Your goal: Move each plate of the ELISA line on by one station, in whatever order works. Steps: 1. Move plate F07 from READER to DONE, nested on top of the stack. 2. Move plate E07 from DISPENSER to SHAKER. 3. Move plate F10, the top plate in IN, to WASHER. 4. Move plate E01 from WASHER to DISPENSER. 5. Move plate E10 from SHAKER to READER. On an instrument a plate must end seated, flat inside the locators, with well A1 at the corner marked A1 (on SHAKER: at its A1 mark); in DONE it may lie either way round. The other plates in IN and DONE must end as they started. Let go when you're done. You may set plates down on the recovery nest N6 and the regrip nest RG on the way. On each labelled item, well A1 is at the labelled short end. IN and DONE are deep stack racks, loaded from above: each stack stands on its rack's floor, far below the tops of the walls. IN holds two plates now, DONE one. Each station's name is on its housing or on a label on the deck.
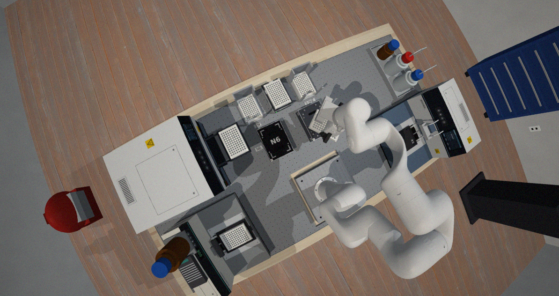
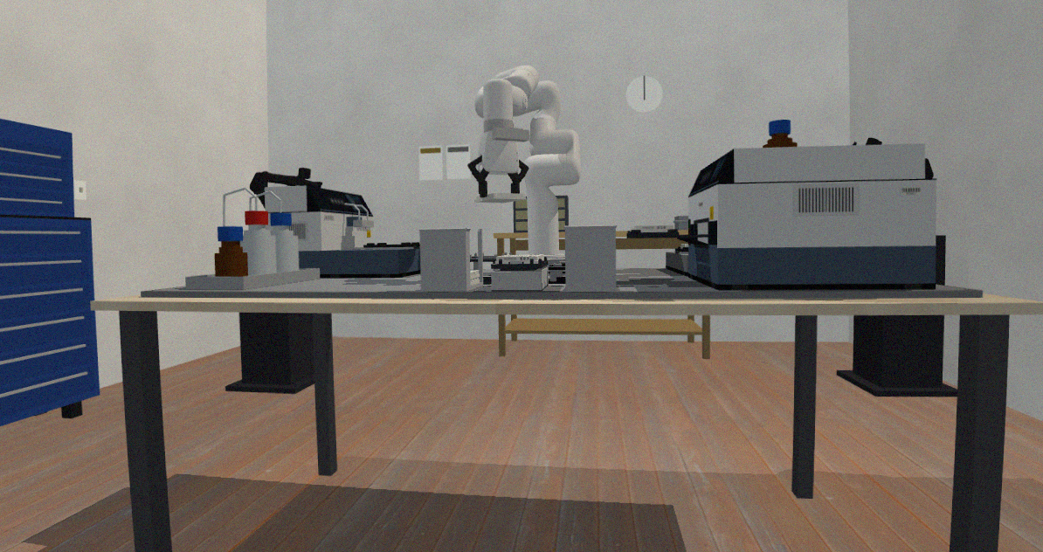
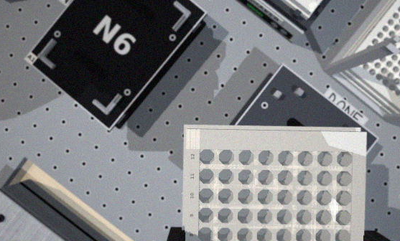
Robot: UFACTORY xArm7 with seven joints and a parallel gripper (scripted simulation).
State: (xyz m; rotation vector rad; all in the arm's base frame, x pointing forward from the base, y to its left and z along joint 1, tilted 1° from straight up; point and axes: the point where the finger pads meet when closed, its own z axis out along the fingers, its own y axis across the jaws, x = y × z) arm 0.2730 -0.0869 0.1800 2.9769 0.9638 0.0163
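Right now the washer nest is 27 cm behind my hand, 39 cm to the right of it and 13 cm below it. From my hand the other things lie so: black recovery nest N6: 5 cm ahead, 19 cm to the left, 19 cm below; then regrip nest RG: 4 cm ahead, 2 cm to the right, 17 cm below; then A1 mark: 3 cm behind, 3 cm to the left, 16 cm below.
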